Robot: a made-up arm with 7 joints. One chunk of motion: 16 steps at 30 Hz.
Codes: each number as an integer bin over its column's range. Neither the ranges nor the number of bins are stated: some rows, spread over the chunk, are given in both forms.
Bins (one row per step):
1: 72 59 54 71 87 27
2: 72 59 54 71 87 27
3: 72 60 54 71 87 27
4: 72 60 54 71 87 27
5: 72 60 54 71 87 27
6: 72 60 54 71 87 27
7: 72 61 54 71 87 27
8: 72 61 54 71 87 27
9: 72 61 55 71 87 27
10: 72 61 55 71 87 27
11: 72 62 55 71 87 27
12: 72 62 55 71 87 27
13: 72 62 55 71 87 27
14: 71 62 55 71 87 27
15: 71 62 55 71 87 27
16: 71 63 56 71 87 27
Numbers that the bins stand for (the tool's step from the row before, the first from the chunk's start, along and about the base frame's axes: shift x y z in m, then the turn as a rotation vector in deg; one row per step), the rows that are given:
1: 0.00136 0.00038 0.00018 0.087 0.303 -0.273
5: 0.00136 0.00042 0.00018 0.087 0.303 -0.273
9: 0.00136 0.00046 0.00022 0.087 0.303 -0.273
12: 0.00136 0.00051 0.00022 0.087 0.303 -0.273
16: 0.00130 0.00055 0.00026 0.087 0.303 -0.273
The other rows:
2: 0.00136 0.00038 0.00018 0.087 0.303 -0.273
3: 0.00136 0.00042 0.00018 0.087 0.303 -0.273
4: 0.00136 0.00042 0.00018 0.087 0.303 -0.273
6: 0.00136 0.00042 0.00018 0.087 0.303 -0.273
7: 0.00136 0.00046 0.00018 0.087 0.303 -0.273
8: 0.00136 0.00046 0.00018 0.087 0.303 -0.273
10: 0.00136 0.00046 0.00022 0.087 0.303 -0.273
11: 0.00136 0.00051 0.00022 0.087 0.303 -0.273
13: 0.00136 0.00051 0.00022 0.087 0.303 -0.273
14: 0.00130 0.00051 0.00022 0.087 0.303 -0.273
15: 0.00130 0.00051 0.00022 0.087 0.303 -0.273

